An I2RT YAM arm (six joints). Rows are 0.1 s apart.
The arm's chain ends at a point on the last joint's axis. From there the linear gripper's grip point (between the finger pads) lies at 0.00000 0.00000 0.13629 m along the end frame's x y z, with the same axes.
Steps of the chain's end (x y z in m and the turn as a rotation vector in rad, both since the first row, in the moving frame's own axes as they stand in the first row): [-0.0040, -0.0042, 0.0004, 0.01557, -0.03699, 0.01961]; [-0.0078, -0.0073, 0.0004, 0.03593, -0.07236, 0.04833]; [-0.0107, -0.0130, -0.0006, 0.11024, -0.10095, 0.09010]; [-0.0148, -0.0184, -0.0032, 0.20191, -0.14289, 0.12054]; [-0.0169, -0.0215, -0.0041, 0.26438, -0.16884, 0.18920]
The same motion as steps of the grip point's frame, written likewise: [-0.0090, -0.0064, 0.0003, 0.01557, -0.03699, 0.01961]; [-0.0175, -0.0124, 0.0000, 0.03593, -0.07236, 0.04833]; [-0.0237, -0.0286, -0.0021, 0.11024, -0.10095, 0.09010]; [-0.0324, -0.0467, -0.0073, 0.20191, -0.14289, 0.12054]; [-0.0360, -0.0589, -0.0107, 0.26438, -0.16884, 0.18920]
